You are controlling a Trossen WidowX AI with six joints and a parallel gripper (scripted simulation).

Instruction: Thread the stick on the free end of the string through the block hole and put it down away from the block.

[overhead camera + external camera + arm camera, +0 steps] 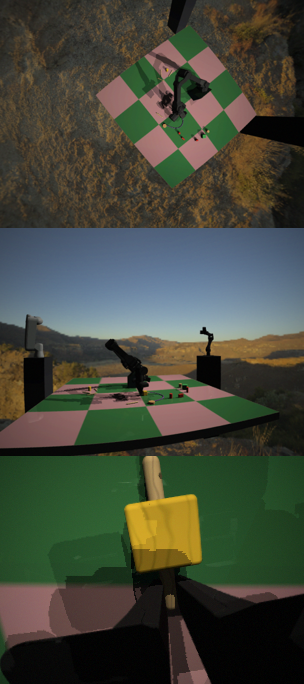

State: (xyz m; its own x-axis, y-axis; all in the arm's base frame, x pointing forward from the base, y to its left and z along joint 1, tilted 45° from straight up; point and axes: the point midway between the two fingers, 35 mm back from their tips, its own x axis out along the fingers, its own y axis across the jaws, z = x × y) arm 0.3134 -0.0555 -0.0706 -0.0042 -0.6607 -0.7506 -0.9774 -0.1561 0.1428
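The yellow wooden block is 10 mm behind my gripper tip, 30 mm to the left of it and 10 mm above it. From my gripper tip the other things lie so: stick: 10 mm behind, 40 mm to the left; red cylinder: 100 mm ahead, 190 mm to the left, 10 mm above; round wooden button: 170 mm ahead, 40 mm to the left.
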